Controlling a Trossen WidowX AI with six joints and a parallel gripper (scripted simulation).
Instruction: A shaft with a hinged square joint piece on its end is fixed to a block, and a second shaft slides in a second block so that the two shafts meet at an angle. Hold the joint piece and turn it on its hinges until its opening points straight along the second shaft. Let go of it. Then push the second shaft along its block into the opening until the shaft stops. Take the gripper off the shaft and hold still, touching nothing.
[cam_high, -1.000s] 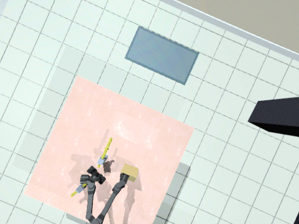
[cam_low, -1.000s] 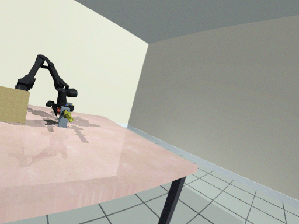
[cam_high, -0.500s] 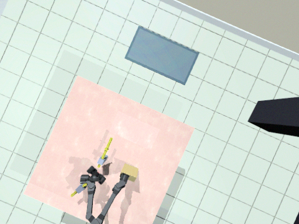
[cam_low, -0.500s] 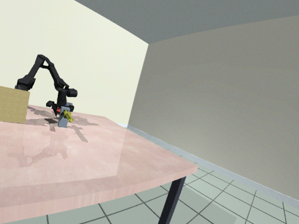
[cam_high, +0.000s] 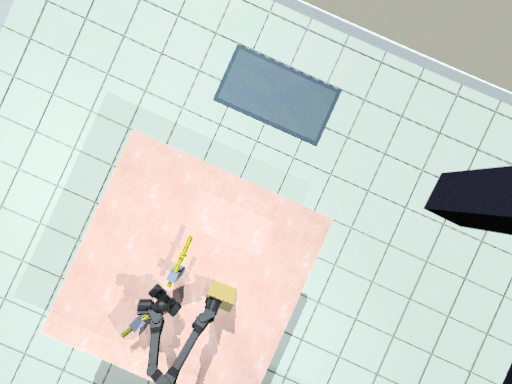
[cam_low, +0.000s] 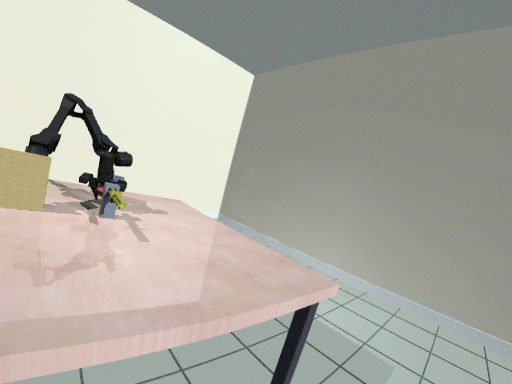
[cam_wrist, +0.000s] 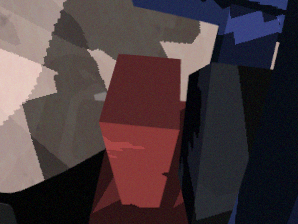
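My gripper tip is now 50 mm below the red joint piece.
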